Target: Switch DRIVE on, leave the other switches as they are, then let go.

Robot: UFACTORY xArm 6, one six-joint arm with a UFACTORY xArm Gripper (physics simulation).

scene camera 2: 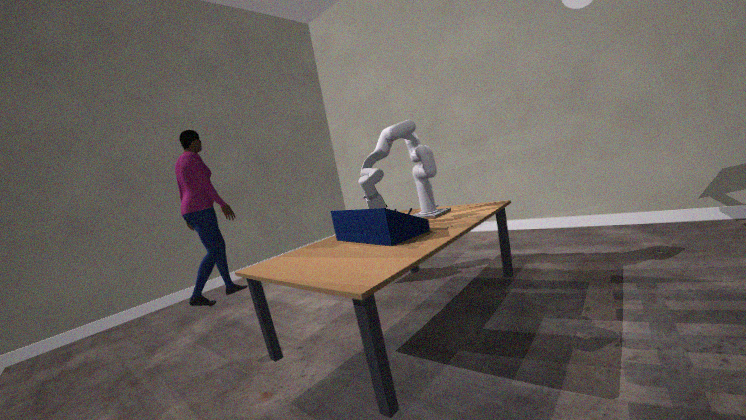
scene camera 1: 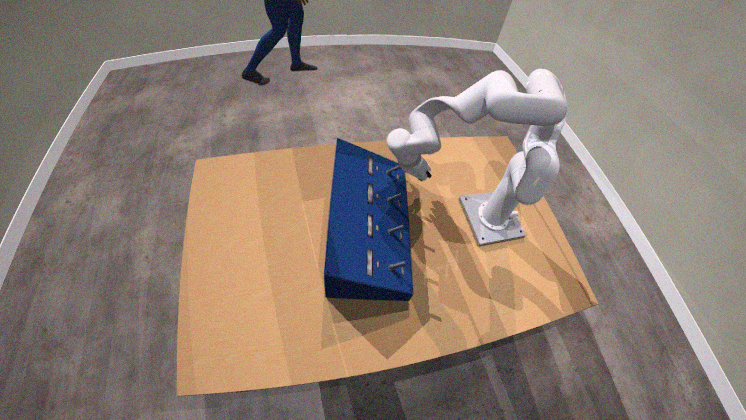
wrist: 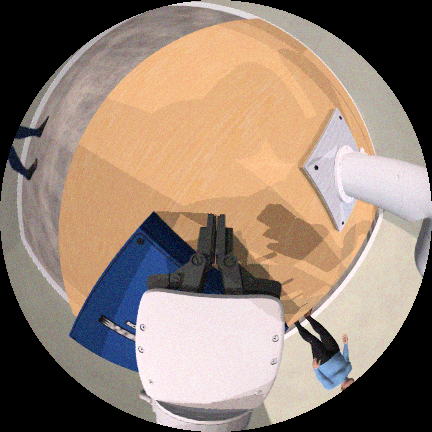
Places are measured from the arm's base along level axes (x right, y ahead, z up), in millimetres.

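Pixels of known places: gripper, fingertip midpoint: [wrist: 216,222]; arm's base, link origin: [scene camera 2: 429,212] [scene camera 1: 492,216] [wrist: 346,173].
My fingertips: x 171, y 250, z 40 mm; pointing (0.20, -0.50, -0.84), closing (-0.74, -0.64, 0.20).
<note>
Ahead of a thing's pixels: the offset from my fingertips to its top centre. "spot": to the spot under its first point. Level surfaces: height alone.
The blue switch panel [scene camera 1: 348,219] [scene camera 2: 360,226] [wrist: 127,280] stands on the table with four levers in a row. The back-most lever @[dx +1, dy +116, dz +69 mm] [scene camera 1: 393,170] is the one nearest my gripper; the others are the second lever @[dx -117, dy +136, dz +69 mm] [scene camera 1: 394,198], the third lever @[dx -236, dy +156, dz +69 mm] [scene camera 1: 395,229] and the front lever @[dx -354, dy +175, dz +69 mm] [scene camera 1: 397,266]. The name plate @[spot: dx +27, dy +193, dz +60 mm] [wrist: 116,327] in the wrist view is washed out by glare, so I cannot read DRIVE. I cannot tell which levers are on. My gripper [scene camera 1: 428,175] [wrist: 216,222] is shut and empty, just right of the panel's back end in scene camera 1. Its body hides levers in the wrist view.
The wooden table @[dz -61 mm] [scene camera 1: 234,260] [scene camera 2: 313,266] [wrist: 190,120] carries the panel and the arm's base plate [scene camera 1: 488,237] [wrist: 320,175]. A person [scene camera 1: 284,31] [scene camera 2: 195,182] is beyond the table's back side. Another person in a blue top [wrist: 334,371] shows in the wrist view.
</note>
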